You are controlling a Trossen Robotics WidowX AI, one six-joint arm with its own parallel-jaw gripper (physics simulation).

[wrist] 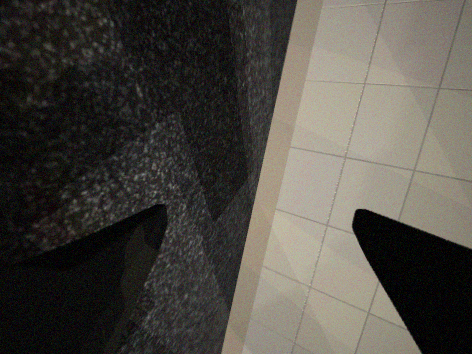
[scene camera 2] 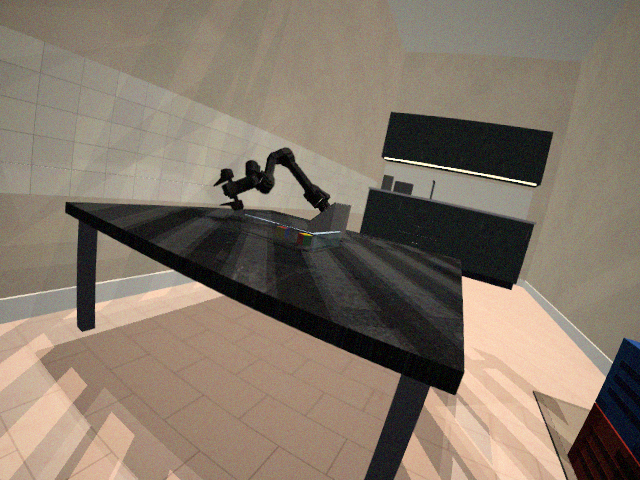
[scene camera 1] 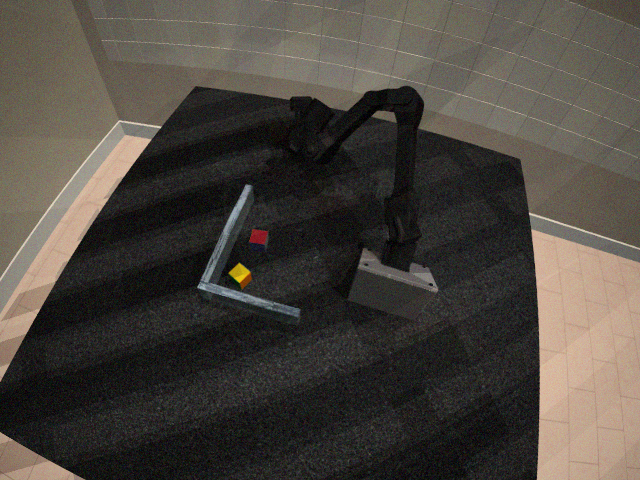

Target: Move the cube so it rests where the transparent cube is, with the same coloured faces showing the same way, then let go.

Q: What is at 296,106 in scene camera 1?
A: The gripper.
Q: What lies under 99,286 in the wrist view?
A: The gripper.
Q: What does the gripper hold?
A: Nothing.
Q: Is the gripper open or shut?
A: Open.
